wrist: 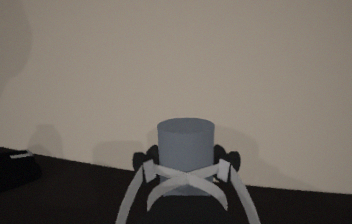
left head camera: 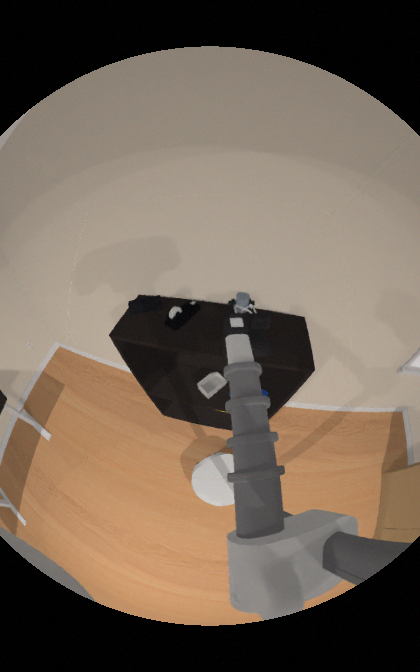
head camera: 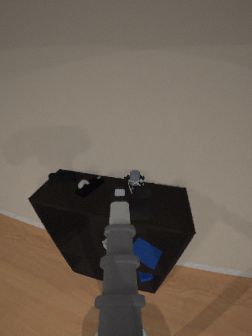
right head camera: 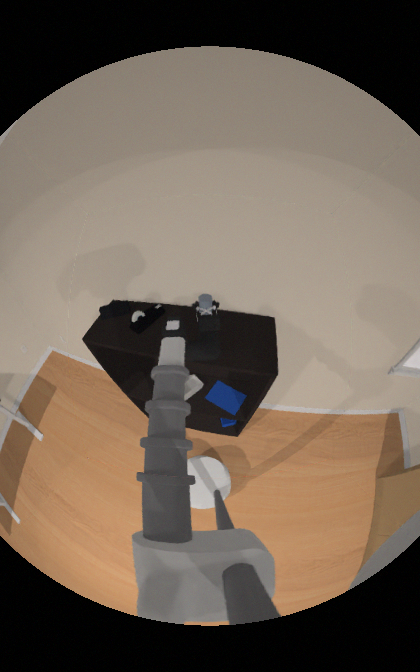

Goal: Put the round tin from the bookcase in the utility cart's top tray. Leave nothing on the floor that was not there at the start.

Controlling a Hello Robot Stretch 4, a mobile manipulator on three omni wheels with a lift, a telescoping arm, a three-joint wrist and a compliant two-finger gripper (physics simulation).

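Places are measured from the robot's base along level axes (x ahead, y left, z up), in metres.
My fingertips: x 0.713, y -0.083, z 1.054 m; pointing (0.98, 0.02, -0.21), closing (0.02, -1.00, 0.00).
Observation:
For each thing: its top centre in the pictures, then the offset to it from my fingertips.
- round tin at its top centre: (wrist: 185, 124) (head camera: 135, 172) dx -0.029, dy +0.000, dz +0.048 m
- black object with a white round part, top centre: (head camera: 88, 177) dx -0.065, dy +0.244, dz +0.048 m
The round tin (head camera: 135, 175) (left head camera: 242, 299) (right head camera: 205, 301) (wrist: 186, 145) is a grey-blue upright cylinder on the top of the dark bookcase (head camera: 165, 210) (left head camera: 287, 345) (right head camera: 250, 345) (wrist: 100, 185), near its back edge by the wall. My gripper (wrist: 186, 157) (right head camera: 205, 306) is shut on the tin, with one dark fingertip pad against each side. The tin's lower part is partly hidden behind the fingers' white strips in the wrist view. The utility cart cannot be made out in these views.
A black object with a white round part (head camera: 89, 186) (left head camera: 182, 315) (right head camera: 147, 319) lies left on the bookcase top. Blue items (head camera: 148, 253) (right head camera: 226, 397) and a white tray (left head camera: 212, 384) are on lower shelves. A white disc (left head camera: 215, 480) (right head camera: 210, 482) is on the floor in front.

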